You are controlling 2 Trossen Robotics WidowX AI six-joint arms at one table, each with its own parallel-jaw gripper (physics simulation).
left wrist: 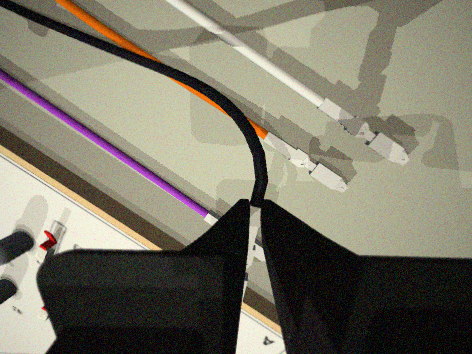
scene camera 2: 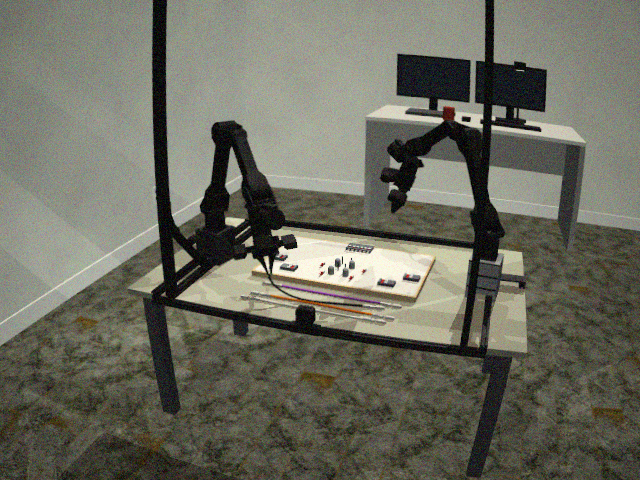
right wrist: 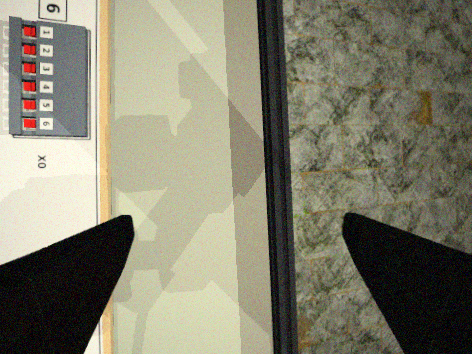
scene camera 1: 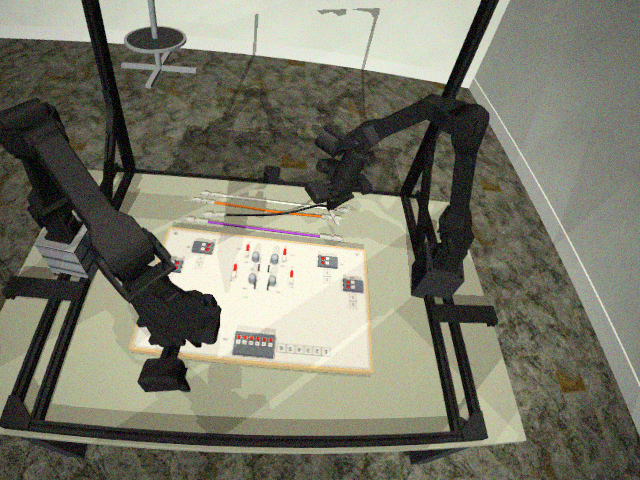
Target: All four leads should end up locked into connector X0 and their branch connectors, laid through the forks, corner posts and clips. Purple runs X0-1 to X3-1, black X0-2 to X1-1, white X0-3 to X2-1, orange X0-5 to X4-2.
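Frame: origin at the left arm's base, x left, y back, z up, level; millimetres.
Where they show: left gripper, fingertip midpoint: [left wrist: 254, 208] [scene camera 2: 269, 274] [scene camera 1: 329, 209]; right gripper, fingertip midpoint: [scene camera 2: 395, 205] [right wrist: 239, 224] [scene camera 1: 193, 368]; left arm's base, origin of the base link: [scene camera 2: 215, 228] [scene camera 1: 445, 260]; right arm's base, origin of the base link: [scene camera 2: 487, 256] [scene camera 1: 64, 230].
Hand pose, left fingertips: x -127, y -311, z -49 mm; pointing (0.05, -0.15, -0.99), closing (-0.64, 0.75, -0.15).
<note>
Each offset is from my left fingertips to the centre of the thing. "*": to the spot under its first point.
My left gripper [scene camera 1: 330, 206] [left wrist: 254, 208] is shut on the light end of the black lead [scene camera 1: 258, 214] [left wrist: 260, 162], holding that end raised; the lead bends down to its far end on the table. The purple lead {* dx +76, dy -164, dz -56 mm} [scene camera 1: 263, 228] [left wrist: 100, 142], orange lead {* dx +6, dy -168, dz -56 mm} [scene camera 1: 268, 209] [left wrist: 100, 26] and white lead [scene camera 1: 242, 198] [left wrist: 275, 72] lie beyond the board in scene camera 1. Connector X0 [scene camera 1: 253, 347] [right wrist: 70, 80] sits at the board's near edge. My right gripper [right wrist: 239, 224] is open and empty, high over the table beside X0. The black lead's held end is partly hidden by the fingers.
The board {dx +285, dy -115, dz -53 mm} [scene camera 1: 310, 315] carries grey posts {dx +183, dy -106, dz -34 mm} [scene camera 1: 274, 258], red-marked clips {dx +216, dy -55, dz -35 mm} [scene camera 1: 291, 274] and branch connectors [scene camera 1: 327, 261] [scene camera 1: 353, 285] [scene camera 1: 203, 246]. Another branch connector {* dx +269, dy -330, dz -36 mm} [scene camera 1: 177, 265] is partly covered by the right arm. A black frame rail [right wrist: 274, 150] borders the table.
</note>
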